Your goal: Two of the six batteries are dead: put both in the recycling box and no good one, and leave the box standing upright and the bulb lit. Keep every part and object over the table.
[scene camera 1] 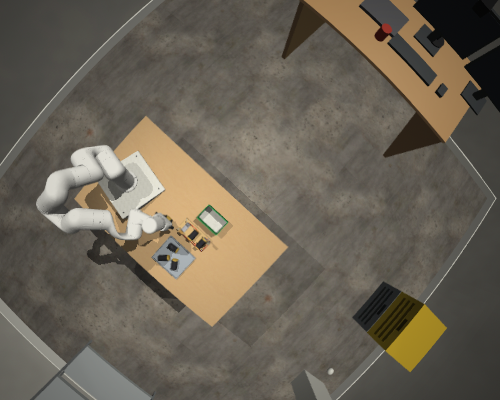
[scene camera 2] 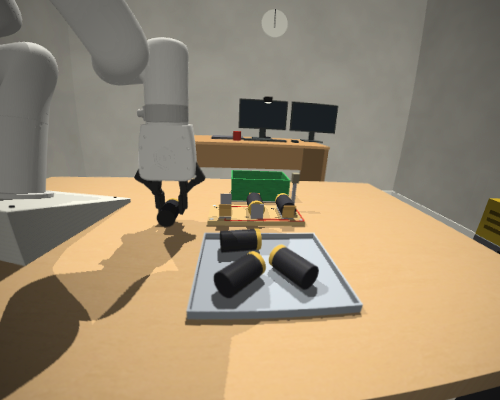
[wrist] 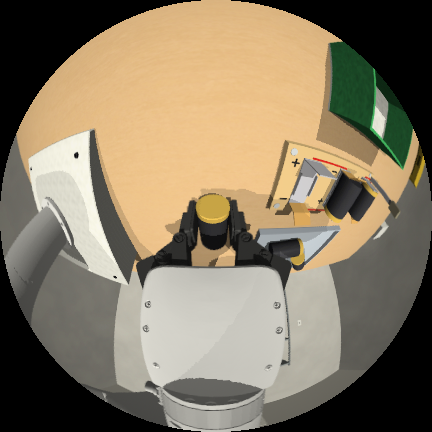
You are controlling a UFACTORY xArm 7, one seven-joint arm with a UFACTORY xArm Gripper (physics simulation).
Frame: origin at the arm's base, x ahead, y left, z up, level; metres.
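Seen in the pictures: gripper, between the fingertips: (scene camera 1: pixel 168 219) (scene camera 2: pixel 172 212) (wrist: pixel 212 208); arm's base, origin of its link: (scene camera 1: pixel 126 181) (scene camera 2: pixel 20 196) (wrist: pixel 56 223).
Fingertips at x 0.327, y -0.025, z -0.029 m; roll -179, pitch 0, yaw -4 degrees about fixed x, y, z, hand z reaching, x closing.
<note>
Pixels of each thing's top centre, then the offset from my fingertips to it. "spot": a spot on its surface instead.
- black battery with a gold end, centre of its top: (wrist: pixel 212 236) (scene camera 2: pixel 169 203) dx -0.001, dy -0.017, dz +0.025 m
- grey tray, centre of its top: (scene camera 2: pixel 267 262) (wrist: pixel 290 255) (scene camera 1: pixel 173 257) dx +0.158, dy -0.169, dz -0.010 m
- green recycling box, centre of its top: (scene camera 2: pixel 259 174) (scene camera 1: pixel 212 220) dx +0.207, dy +0.160, dz +0.038 m
- grey upright piece, a spot on its surface: (wrist: pixel 386 196) (scene camera 2: pixel 292 187) spot: dx +0.264, dy +0.048, dz +0.035 m
My gripper (scene camera 2: pixel 171 209) (wrist: pixel 212 208) is shut on a black battery with a gold end (scene camera 2: pixel 167 215) (wrist: pixel 213 209), held low over the table, left of the circuit board (scene camera 1: pixel 188 224) (scene camera 2: pixel 240 222) (wrist: pixel 281 176) in scene camera 2. The board's left slot is empty; two batteries (scene camera 2: pixel 254 200) (scene camera 2: pixel 284 202) sit in its other slots. Three batteries (scene camera 2: pixel 240 241) (scene camera 2: pixel 239 274) (scene camera 2: pixel 294 266) lie in the grey tray (scene camera 1: pixel 185 261) (scene camera 2: pixel 330 297) (wrist: pixel 320 241). The green recycling box (scene camera 1: pixel 207 226) (scene camera 2: pixel 260 188) (wrist: pixel 350 80) stands upright; no battery shows inside in scene camera 1. I cannot make out the bulb's state.
The robot's white base plate (scene camera 1: pixel 150 187) (scene camera 2: pixel 65 205) (wrist: pixel 62 165) is on the other side of my gripper from the board. A grey upright piece (scene camera 2: pixel 295 184) (wrist: pixel 386 196) rises at the board's right end. The table's front edge (scene camera 2: pixel 450 384) lies beyond the tray.
</note>
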